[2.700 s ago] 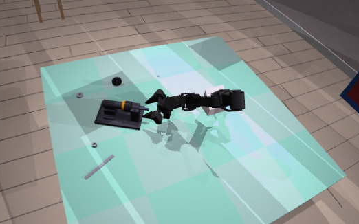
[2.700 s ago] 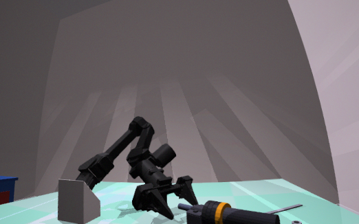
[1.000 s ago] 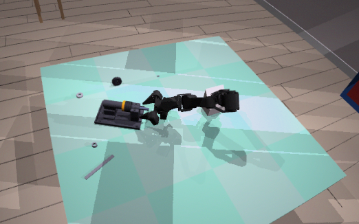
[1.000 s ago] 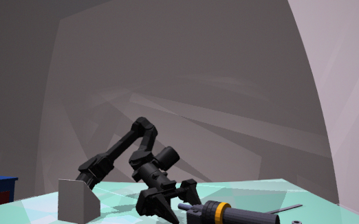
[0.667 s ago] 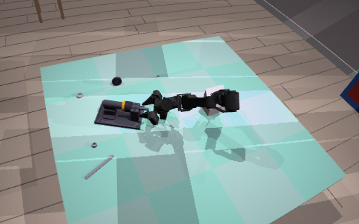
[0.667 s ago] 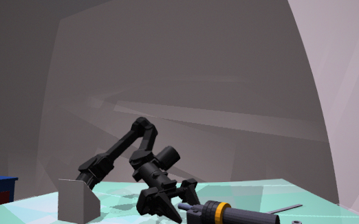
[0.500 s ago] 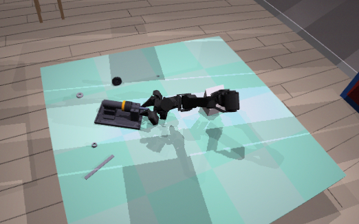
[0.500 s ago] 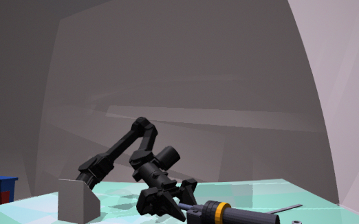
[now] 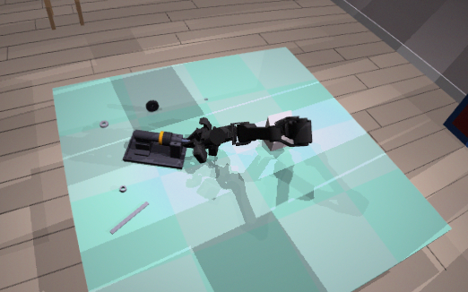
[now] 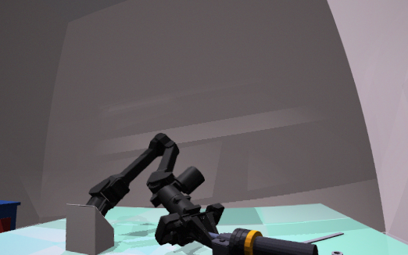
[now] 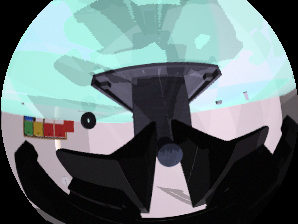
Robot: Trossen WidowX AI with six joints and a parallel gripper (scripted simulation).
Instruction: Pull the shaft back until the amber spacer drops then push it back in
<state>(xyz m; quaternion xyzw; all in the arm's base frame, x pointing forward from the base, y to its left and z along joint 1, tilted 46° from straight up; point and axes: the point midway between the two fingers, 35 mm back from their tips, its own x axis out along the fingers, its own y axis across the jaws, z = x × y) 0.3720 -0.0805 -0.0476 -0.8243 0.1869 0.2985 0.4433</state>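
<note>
My gripper tip is 7 cm short of the amber spacer, 5 cm to the left of it and 2 cm below it. The rest, counted from my gripper tip: grey bar 28 cm ahead, 17 cm to the left, 6 cm below; shaft 4 cm ahead, 3 cm to the right, 2 cm above.
</note>
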